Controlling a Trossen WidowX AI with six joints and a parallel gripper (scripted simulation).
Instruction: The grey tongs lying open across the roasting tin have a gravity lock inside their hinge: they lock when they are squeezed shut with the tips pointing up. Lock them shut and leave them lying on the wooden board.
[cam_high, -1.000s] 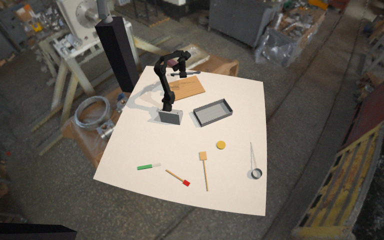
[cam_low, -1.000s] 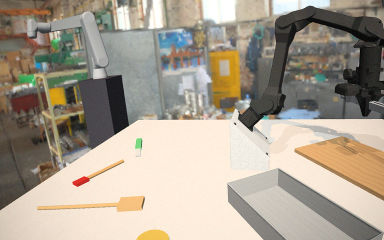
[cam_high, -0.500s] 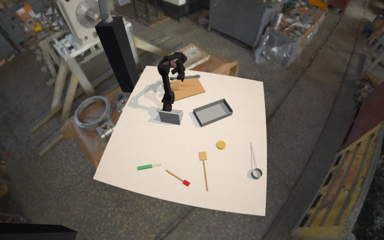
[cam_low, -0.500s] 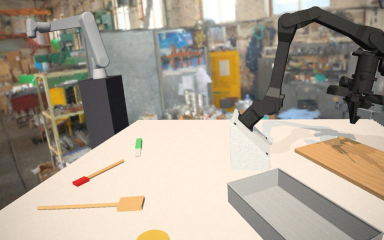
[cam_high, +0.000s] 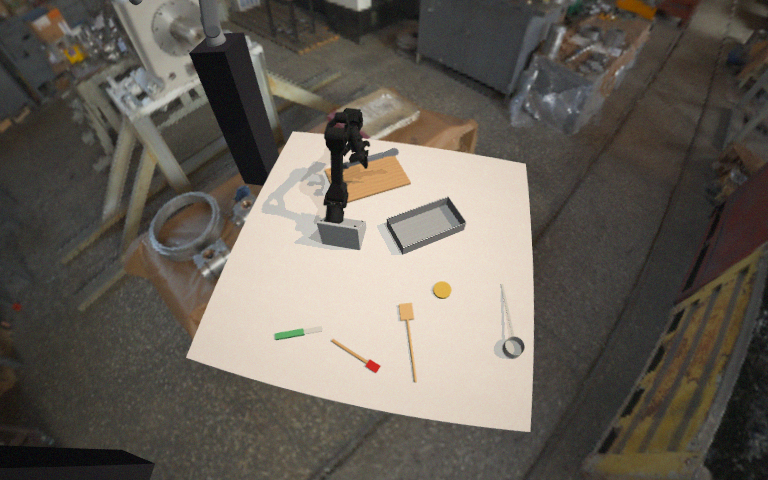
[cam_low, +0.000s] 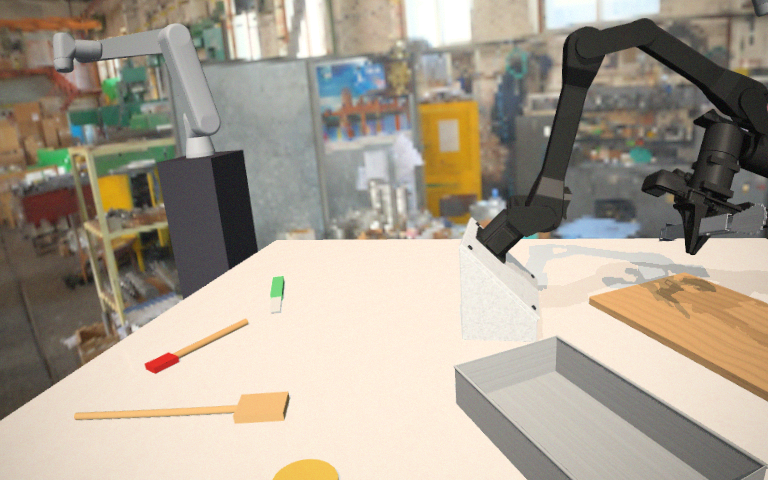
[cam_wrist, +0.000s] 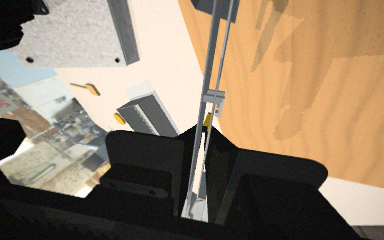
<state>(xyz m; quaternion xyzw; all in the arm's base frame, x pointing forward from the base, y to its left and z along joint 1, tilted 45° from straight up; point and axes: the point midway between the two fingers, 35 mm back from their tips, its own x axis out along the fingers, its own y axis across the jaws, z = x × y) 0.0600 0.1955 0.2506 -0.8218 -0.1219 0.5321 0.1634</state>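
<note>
My gripper tip is now 4 cm past the small yellow mark, 3 cm below it and 1 cm to the right of it. From my gripper tip the other things lie so: wooden board: 12 cm below, 6 cm to the left, 2 cm behind; yellow disc: 48 cm to the right, 39 cm ahead, 12 cm below; grey roasting tin: 30 cm ahead, 19 cm to the right, 10 cm below.
</note>
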